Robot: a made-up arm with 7 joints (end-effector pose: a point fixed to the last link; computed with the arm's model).
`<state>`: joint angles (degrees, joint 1 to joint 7).
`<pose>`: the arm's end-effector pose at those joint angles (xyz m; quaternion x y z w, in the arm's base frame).
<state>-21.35 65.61 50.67 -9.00 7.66 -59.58 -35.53</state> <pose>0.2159 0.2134 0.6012 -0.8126 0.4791 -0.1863 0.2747</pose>
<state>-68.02 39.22 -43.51 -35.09 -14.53 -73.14 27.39</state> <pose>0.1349 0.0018 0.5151 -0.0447 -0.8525 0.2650 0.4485</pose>
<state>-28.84 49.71 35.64 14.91 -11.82 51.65 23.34</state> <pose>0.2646 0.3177 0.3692 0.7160 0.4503 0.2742 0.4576</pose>
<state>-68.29 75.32 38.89 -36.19 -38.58 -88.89 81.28</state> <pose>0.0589 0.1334 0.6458 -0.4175 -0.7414 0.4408 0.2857</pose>
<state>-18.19 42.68 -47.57 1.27 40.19 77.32 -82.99</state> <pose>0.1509 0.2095 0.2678 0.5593 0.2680 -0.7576 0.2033</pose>
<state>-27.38 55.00 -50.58 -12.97 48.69 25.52 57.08</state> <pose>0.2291 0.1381 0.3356 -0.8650 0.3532 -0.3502 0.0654</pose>
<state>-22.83 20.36 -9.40 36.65 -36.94 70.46 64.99</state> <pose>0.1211 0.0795 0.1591 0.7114 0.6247 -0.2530 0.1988</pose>
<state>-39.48 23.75 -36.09 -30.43 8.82 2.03 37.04</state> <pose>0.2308 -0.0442 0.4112 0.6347 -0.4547 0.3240 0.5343</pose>
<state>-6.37 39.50 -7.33 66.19 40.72 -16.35 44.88</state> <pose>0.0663 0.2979 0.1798 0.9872 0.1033 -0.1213 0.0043</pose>
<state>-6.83 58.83 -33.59 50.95 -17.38 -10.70 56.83</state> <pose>0.0734 0.3439 0.2397 0.9565 0.2640 0.1088 0.0604</pose>
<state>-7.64 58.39 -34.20 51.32 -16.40 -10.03 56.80</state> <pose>0.0752 0.3429 0.2381 0.9588 0.2591 0.1028 0.0554</pose>
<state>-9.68 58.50 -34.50 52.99 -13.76 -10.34 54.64</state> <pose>0.0840 0.3469 0.2418 0.9653 0.2404 0.0899 0.0484</pose>
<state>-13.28 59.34 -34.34 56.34 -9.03 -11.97 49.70</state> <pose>0.1011 0.3566 0.2531 0.9754 0.2071 0.0655 0.0373</pose>
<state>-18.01 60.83 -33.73 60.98 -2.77 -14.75 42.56</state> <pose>0.1222 0.3697 0.2717 0.9850 0.1690 0.0275 0.0210</pose>
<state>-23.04 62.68 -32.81 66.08 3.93 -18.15 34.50</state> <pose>0.1415 0.3826 0.2944 0.9902 0.1381 -0.0214 0.0025</pose>
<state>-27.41 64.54 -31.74 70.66 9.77 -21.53 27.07</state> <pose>0.1551 0.3930 0.3161 -0.9902 -0.1202 0.0707 0.0122</pose>
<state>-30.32 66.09 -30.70 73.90 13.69 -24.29 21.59</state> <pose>0.1621 0.4001 0.3323 -0.9876 -0.1131 0.1076 0.0190</pose>
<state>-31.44 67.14 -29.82 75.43 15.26 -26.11 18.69</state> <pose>0.1641 0.4038 0.3413 -0.9858 -0.1110 0.1248 0.0187</pose>
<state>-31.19 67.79 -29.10 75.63 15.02 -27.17 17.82</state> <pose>0.1633 0.4055 0.3449 -0.9859 -0.1104 0.1252 0.0143</pose>
